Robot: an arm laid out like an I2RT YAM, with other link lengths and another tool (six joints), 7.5 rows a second.
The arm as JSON. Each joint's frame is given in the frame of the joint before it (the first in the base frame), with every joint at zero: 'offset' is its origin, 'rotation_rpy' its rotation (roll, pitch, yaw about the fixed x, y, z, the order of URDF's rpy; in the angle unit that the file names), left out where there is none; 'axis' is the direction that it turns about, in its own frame. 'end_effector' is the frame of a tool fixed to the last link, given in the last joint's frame.
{
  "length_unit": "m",
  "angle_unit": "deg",
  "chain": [
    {
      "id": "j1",
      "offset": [
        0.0,
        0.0,
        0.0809
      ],
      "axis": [
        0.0,
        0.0,
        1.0
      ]
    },
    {
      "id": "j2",
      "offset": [
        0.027,
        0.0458,
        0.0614
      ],
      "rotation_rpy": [
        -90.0,
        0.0,
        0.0
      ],
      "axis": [
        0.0,
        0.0,
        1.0
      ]
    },
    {
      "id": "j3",
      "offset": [
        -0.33,
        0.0,
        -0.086
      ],
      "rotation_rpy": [
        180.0,
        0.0,
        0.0
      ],
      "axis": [
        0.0,
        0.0,
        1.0
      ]
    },
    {
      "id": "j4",
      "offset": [
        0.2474,
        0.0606,
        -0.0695
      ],
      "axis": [
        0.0,
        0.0,
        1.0
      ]
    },
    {
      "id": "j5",
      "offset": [
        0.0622,
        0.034,
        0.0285
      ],
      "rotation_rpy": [
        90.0,
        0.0,
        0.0
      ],
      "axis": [
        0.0,
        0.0,
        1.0
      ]
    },
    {
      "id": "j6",
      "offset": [
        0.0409,
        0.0,
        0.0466
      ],
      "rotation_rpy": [
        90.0,
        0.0,
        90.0
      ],
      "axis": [
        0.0,
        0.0,
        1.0
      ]
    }
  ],
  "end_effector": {
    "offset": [
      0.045,
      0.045,
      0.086
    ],
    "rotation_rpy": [
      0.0,
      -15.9,
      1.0
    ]
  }
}
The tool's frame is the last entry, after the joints.
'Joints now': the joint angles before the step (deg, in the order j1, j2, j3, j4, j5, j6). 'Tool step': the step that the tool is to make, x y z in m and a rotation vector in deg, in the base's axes. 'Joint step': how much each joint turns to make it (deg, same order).
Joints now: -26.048, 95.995, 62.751, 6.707, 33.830, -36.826
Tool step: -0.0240, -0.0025, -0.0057, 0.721, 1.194, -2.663
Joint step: -1.745, -1.931, -2.783, -0.889, 0.768, 0.621
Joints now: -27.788, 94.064, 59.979, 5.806, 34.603, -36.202
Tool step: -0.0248, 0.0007, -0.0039, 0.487, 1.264, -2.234
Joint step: -1.560, -2.493, -3.087, -0.869, 0.675, 0.210
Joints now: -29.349, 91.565, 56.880, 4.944, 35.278, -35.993
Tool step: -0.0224, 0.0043, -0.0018, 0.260, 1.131, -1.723
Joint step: -1.025, -2.763, -2.913, -1.004, 0.773, 0.075
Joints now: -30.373, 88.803, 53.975, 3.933, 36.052, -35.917
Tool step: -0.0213, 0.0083, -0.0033, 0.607, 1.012, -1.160
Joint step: -0.525, -3.123, -3.179, -1.372, 0.537, 0.420
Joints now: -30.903, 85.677, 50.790, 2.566, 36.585, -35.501
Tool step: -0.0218, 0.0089, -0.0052, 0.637, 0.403, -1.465
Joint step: -0.564, -3.168, -3.416, -1.006, 0.573, 0.965
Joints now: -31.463, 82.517, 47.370, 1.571, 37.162, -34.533
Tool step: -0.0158, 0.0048, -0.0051, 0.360, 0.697, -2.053
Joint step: -0.570, -1.543, -2.094, -0.840, 1.260, 0.993
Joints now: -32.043, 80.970, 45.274, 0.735, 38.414, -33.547
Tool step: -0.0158, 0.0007, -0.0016, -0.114, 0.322, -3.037
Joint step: -1.271, -1.031, -1.132, -0.763, 1.596, 1.036
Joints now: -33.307, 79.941, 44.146, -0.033, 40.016, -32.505
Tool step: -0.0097, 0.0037, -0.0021, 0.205, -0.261, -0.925
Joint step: -0.448, -1.410, -1.333, -0.424, 0.201, 0.700
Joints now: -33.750, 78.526, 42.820, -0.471, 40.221, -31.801
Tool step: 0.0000, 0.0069, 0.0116, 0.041, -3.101, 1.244
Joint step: 0.853, -2.817, 1.055, -2.287, -1.325, 1.544
